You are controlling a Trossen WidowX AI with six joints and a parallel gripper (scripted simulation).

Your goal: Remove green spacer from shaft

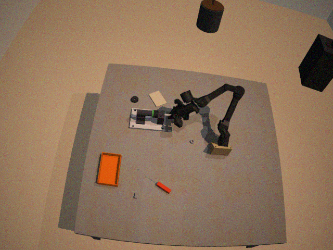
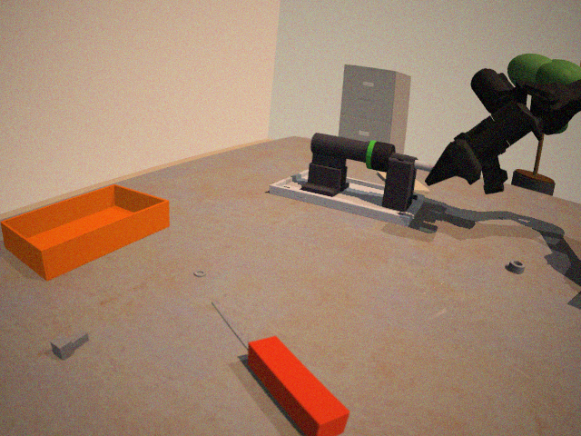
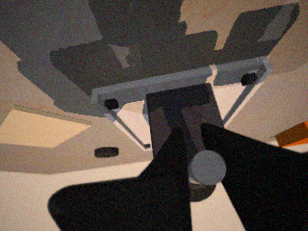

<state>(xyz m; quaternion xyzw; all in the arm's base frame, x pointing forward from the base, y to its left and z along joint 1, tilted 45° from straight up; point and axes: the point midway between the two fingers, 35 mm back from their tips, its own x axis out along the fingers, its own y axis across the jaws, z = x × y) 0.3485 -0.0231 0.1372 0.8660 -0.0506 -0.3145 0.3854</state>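
Right now my gripper tip is 40 mm short of the grey shaft, 20 mm below it and 10 mm to the right of it. The rest, counted from my gripper tip: beige card: 170 mm to the right, 100 mm ahead, 50 mm below; dark sleeve: 70 mm ahead, 20 mm above, 10 mm to the left; green spacer: 100 mm ahead, 20 mm to the left, 20 mm above.
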